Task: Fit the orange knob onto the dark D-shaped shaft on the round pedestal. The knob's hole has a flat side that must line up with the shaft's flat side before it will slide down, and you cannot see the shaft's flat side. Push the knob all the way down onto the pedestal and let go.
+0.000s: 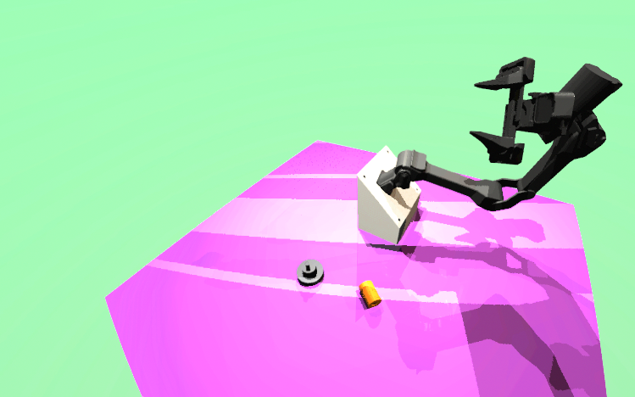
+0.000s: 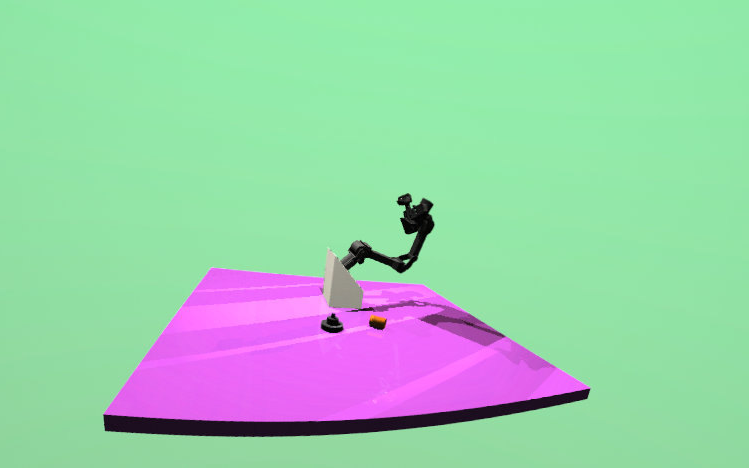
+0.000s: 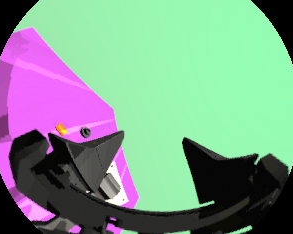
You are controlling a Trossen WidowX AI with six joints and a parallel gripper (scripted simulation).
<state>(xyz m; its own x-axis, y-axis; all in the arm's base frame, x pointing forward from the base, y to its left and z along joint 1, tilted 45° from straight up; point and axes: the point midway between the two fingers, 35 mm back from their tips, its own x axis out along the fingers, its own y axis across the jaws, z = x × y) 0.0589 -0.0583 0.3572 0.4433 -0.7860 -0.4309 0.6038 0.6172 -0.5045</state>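
Right now my gripper tip is 18 cm short of the orange knob, 12 cm to the left of it and 44 cm above it. The rest, counted from my gripper tip: round pedestal (19 cm ahead, 31 cm to the right, 43 cm below).
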